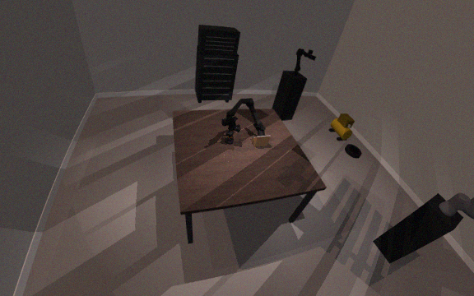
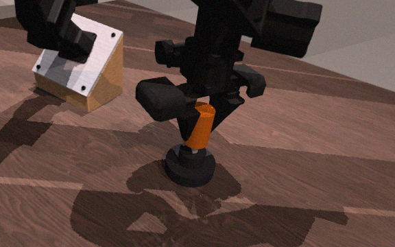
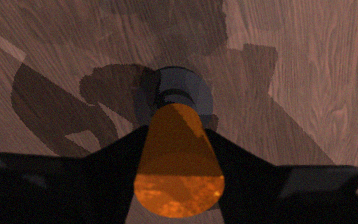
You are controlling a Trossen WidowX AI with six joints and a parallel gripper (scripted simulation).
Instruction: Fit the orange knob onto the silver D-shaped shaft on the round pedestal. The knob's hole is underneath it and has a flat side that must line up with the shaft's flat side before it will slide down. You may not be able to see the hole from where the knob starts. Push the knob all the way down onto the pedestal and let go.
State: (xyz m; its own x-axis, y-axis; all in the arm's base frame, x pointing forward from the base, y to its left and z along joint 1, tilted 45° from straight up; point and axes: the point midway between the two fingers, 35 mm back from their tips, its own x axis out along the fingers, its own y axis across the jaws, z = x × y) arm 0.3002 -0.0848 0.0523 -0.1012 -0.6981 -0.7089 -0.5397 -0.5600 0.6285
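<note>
The orange knob lies 3 cm above my gripper tip. Also, from my gripper tip: round dark pedestal 4 cm below.
</note>
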